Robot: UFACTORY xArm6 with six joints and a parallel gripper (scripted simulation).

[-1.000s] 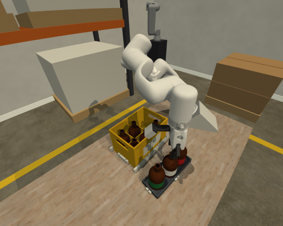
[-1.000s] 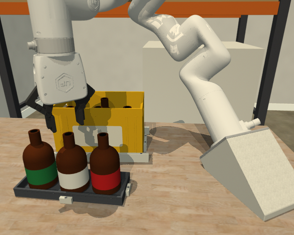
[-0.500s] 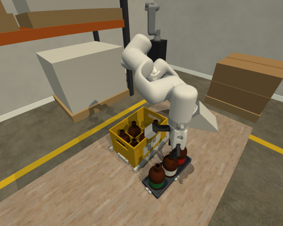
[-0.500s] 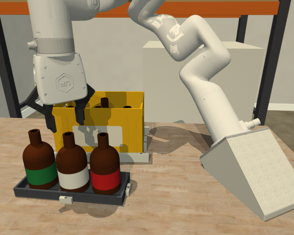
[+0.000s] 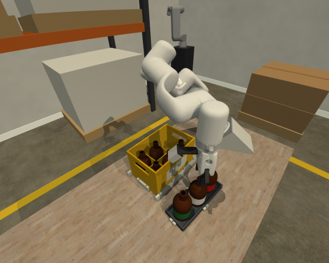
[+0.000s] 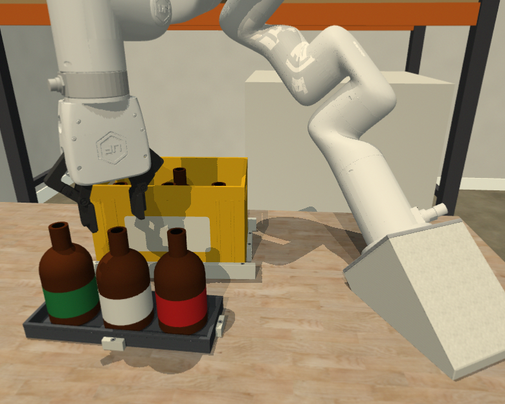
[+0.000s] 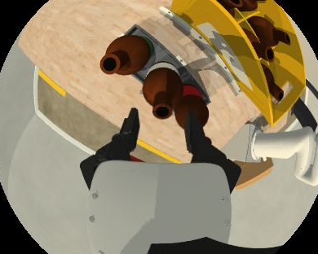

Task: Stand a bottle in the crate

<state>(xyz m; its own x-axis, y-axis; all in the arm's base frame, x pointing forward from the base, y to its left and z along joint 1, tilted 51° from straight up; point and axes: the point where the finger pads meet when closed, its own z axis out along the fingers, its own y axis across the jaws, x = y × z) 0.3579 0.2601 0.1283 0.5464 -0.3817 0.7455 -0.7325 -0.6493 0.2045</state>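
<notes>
Now: the dark tray 18 cm below my hand. Also, from my hand: yellow crate 5 cm behind, 23 cm to the right, 10 cm below.
</notes>
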